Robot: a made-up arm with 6 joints.
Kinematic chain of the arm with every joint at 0, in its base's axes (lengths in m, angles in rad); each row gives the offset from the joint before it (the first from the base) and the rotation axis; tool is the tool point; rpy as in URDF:
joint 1: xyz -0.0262 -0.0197 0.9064 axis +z
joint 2: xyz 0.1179 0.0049 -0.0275 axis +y
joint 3: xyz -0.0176 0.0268 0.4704 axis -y
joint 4: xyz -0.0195 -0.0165 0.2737 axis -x
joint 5: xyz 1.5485 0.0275 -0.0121 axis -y
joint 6: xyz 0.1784 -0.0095 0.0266 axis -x
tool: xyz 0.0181 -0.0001 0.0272 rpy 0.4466 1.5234 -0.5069
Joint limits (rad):
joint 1: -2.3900..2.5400
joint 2: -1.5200..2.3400
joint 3: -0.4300..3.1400
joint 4: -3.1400..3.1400
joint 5: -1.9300..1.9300
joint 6: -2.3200..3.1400
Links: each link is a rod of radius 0.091 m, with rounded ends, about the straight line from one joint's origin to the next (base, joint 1, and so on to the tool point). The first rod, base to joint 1, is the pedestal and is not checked.
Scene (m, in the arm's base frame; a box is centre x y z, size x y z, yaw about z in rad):
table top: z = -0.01
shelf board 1: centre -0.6 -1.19 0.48 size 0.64 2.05 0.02 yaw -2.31
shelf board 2: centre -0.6 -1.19 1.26 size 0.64 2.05 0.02 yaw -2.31
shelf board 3: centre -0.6 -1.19 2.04 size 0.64 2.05 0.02 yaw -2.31
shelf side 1: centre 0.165 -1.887 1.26 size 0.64 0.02 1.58 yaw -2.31
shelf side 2: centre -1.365 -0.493 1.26 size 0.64 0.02 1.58 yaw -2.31
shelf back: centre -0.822 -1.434 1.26 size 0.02 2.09 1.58 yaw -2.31
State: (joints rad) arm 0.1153 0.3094 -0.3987 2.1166 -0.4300 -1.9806
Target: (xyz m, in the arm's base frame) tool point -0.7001 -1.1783 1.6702
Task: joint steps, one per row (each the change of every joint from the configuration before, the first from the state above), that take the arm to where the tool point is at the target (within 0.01 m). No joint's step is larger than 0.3 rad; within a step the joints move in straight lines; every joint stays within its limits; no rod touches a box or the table.
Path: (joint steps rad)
1: 0.1174 -0.1855 -0.0104 -0.0024 -0.2095 -0.1131
2: 0.1173 -0.1854 -0.0105 -0.0023 -0.2095 -0.1132
3: 0.1174 -0.1855 -0.0104 -0.0024 -0.2096 -0.1131
4: -0.2693 -0.0307 0.0000 -0.0723 -0.0854 0.0150
5: -0.2693 -0.0307 0.0000 -0.0724 -0.0854 0.0150
6: -0.2693 -0.0307 0.0000 -0.0723 -0.0854 0.0149
7: -0.2693 -0.0307 0.0000 -0.0723 -0.0853 0.0150
8: -0.2692 -0.0307 0.0000 -0.0724 -0.0854 0.0150
9: -0.2693 -0.0307 0.0000 -0.0723 -0.0854 0.0150
10: -0.2693 -0.0308 0.0000 -0.0724 -0.0854 0.0150
11: -0.2693 -0.0307 0.0000 -0.0723 -0.0854 0.0150
12: -0.2693 -0.0307 0.0000 -0.0723 -0.0854 0.0149

